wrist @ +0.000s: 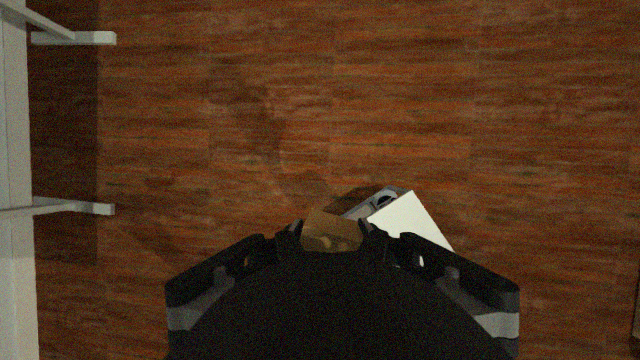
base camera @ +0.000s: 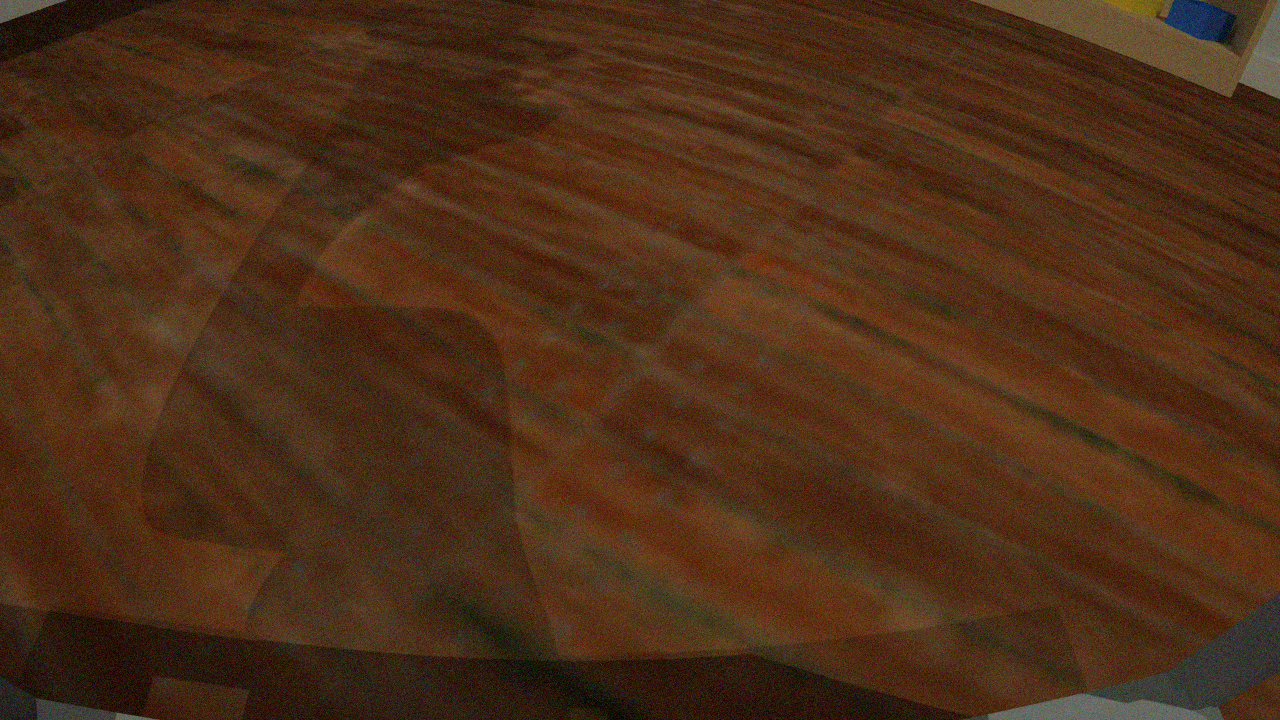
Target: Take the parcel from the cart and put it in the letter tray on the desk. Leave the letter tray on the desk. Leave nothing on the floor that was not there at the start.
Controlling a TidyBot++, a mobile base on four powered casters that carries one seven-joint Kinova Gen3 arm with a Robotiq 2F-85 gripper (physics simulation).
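Places are measured from the arm's base along level axes (x ahead, y left, z up), in centimetres.
Where they show: gripper, fingertip midpoint: [wrist: 330, 228].
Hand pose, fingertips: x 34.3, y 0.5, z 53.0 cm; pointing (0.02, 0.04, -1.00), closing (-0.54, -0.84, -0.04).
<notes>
After its pixels a point has its place.
The parcel [wrist: 331, 231] {x 35.1, y -0.4, z 57.1 cm}, a small brown box, is between the fingertips of my gripper [wrist: 330, 228] {x 34.3, y 0.4, z 53.0 cm} in the wrist view. The gripper is shut on it and holds it above the floor. The lower part of the parcel is hidden behind the gripper body. The cart, the desk and the letter tray cannot be made out in either view.
A white and grey part of the robot's base [wrist: 411, 220] {x 4.6, y -17.9, z -1.4 cm} shows below the gripper's right finger. A pale rail-like structure with brackets [wrist: 17, 150] {x 187.9, y 186.9, z -34.3 cm} runs along the left edge of the wrist view. A wooden open box or shelf [base camera: 1199, 67] {x 144.6, y -146.0, z -35.5 cm} with blue [base camera: 1199, 19] {x 151.5, y -146.5, z -25.2 cm} and yellow items stands at the base view's upper right.
</notes>
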